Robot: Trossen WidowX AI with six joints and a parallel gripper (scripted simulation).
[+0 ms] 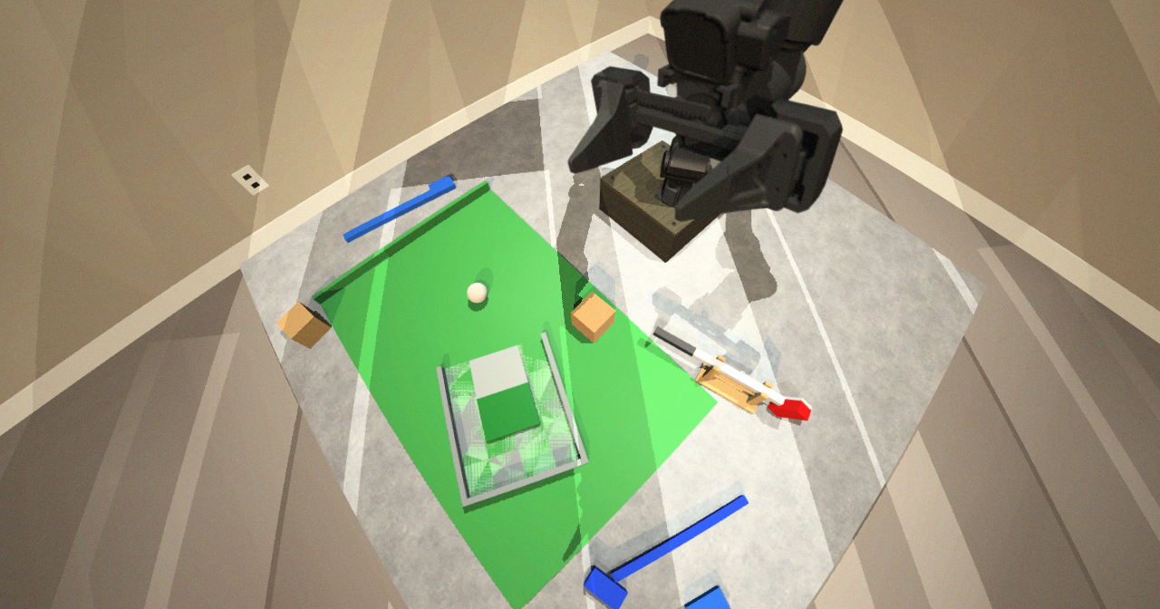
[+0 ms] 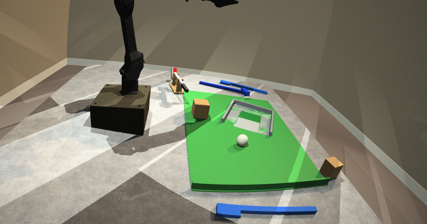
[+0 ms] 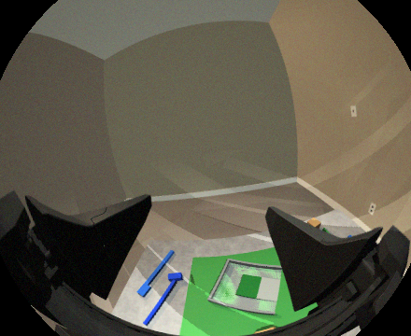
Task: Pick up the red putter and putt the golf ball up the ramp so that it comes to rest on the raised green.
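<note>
Right now the red putter is 46 cm below my gripper tip, 19 cm to the left of it and 14 cm behind it. From my gripper tip the other things lie so: white golf ball: 50 cm below, 31 cm to the right; then wooden rack: 48 cm below, 21 cm to the left, 13 cm behind; then green mat: 52 cm below, 21 cm to the right, 6 cm ahead.
</note>
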